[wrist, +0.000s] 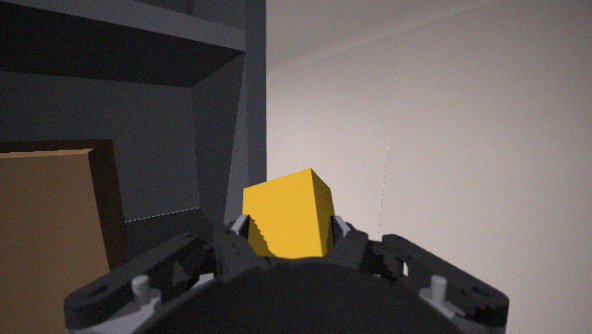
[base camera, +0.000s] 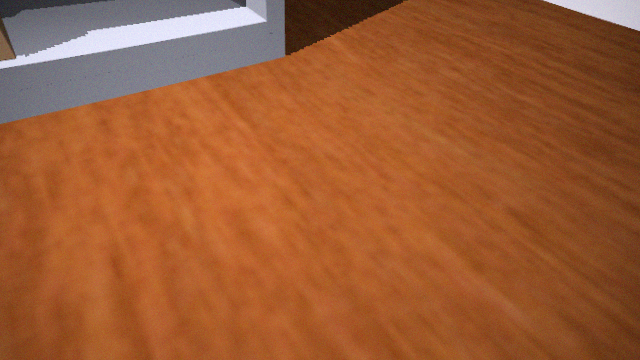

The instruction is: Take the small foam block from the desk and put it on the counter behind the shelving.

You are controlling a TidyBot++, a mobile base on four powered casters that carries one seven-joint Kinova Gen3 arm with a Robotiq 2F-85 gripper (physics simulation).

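Places are measured from the arm's base along level axes (x right, y ahead, z up), in millimetres.
Pixels of known places: gripper, fingertip midpoint: (wrist: 290, 227).
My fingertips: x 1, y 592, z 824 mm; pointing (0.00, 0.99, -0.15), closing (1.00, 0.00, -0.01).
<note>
Behind a point stands the place of what it marks.
The small foam block (wrist: 285, 215) {z 841, x -3, y 576 mm} is yellow and sits between the fingertips at the middle of the wrist view, slightly turned. My gripper (wrist: 290, 227) {z 824, x 1, y 592 mm} is shut on it, one finger on each side, and holds it up in the air. The grey shelving (wrist: 256, 100) {z 943, x -58, y 825 mm} (base camera: 150, 75) {z -372, x -254, y 690 mm} stands at the left in the wrist view, and its low front edge shows at the upper left in the base camera view. The desk and the counter do not show in either view.
A brown box (wrist: 50, 215) (base camera: 6, 45) stands in the shelving's lower compartment at the left. A pale wall (wrist: 450, 125) {z 917, x 661, y 1277 mm} fills the right of the wrist view. The wooden floor (base camera: 350, 200) {z -396, x 64, y 443 mm} runs past the shelving's right end, where a dark shadow lies.
</note>
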